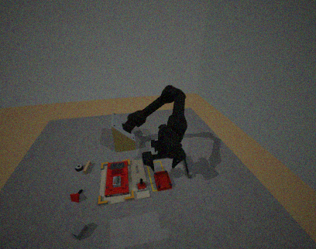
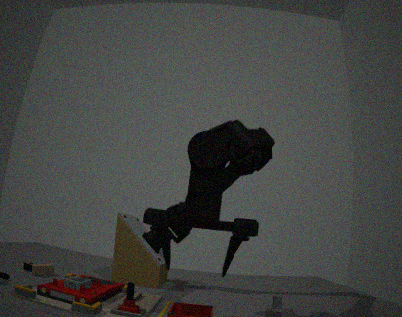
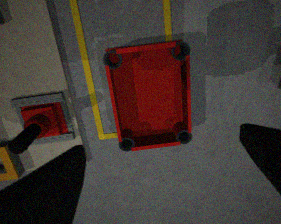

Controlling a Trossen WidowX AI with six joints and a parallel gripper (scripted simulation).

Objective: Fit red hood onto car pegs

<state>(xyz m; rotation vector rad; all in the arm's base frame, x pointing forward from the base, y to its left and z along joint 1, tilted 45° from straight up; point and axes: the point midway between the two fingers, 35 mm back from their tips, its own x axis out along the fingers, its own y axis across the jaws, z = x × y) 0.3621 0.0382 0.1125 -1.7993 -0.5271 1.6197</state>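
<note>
Now: gripper tip 8 cm above the red hood. The rest, counted from my gripper tip: tan block (21 cm behind, 36 cm to the right, 8 cm below); wheel (23 cm behind, 40 cm to the right, 8 cm below).
</note>
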